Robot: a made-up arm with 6 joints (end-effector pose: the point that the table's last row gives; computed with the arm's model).
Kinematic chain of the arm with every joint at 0, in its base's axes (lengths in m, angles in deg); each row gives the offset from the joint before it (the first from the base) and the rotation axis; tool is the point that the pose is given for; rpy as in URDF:
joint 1: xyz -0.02 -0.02 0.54 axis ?
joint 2: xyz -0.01 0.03 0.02 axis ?
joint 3: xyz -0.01 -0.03 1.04 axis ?
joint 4: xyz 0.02 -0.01 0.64 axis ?
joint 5: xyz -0.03 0 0.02 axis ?
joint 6: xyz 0.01 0 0.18 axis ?
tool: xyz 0 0.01 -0.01 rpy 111.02 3.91 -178.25
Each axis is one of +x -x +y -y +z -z.
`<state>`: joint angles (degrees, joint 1 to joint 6).
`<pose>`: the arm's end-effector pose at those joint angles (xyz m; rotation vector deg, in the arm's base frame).
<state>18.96 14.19 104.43 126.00 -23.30 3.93</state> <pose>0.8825 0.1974 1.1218 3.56 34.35 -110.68</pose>
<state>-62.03 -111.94 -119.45 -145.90 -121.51 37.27</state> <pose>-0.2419 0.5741 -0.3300 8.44 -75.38 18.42</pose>
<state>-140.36 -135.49 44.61 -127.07 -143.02 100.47</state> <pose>1.0102 0.7079 -0.0984 -152.39 46.31 65.03</pose>
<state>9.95 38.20 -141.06 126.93 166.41 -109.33</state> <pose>0.1216 -0.0105 1.3017 41.26 14.98 -74.72</pose>
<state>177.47 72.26 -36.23 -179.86 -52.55 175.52</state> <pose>-1.5943 0.0492 1.4042 87.77 -58.61 77.29</pose>
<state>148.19 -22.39 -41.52 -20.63 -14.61 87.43</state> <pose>0.9717 -0.6541 1.8372 158.92 75.79 -34.30</pose>
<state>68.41 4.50 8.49 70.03 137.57 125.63</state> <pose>0.0045 0.2220 2.1051 -47.34 22.51 22.21</pose>
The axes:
joint 1: +z
joint 2: +y
joint 3: +y
joint 4: +z
joint 5: +y
joint 6: +z

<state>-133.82 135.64 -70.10 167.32 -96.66 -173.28</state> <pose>-1.0263 -1.0047 -0.1048 -57.62 90.50 -127.57</pose>
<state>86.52 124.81 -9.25 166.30 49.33 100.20</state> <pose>0.0606 1.5556 -0.2896 -16.75 176.52 2.59</pose>
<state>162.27 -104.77 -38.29 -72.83 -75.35 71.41</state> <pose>1.2678 -0.6171 -0.2977 -24.50 2.63 144.39</pose>
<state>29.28 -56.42 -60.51 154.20 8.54 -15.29</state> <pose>-1.4278 -0.8269 0.7606 -112.70 75.53 -94.72</pose>
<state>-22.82 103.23 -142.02 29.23 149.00 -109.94</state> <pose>0.6588 -0.2980 0.7607 -109.33 -105.34 83.48</pose>
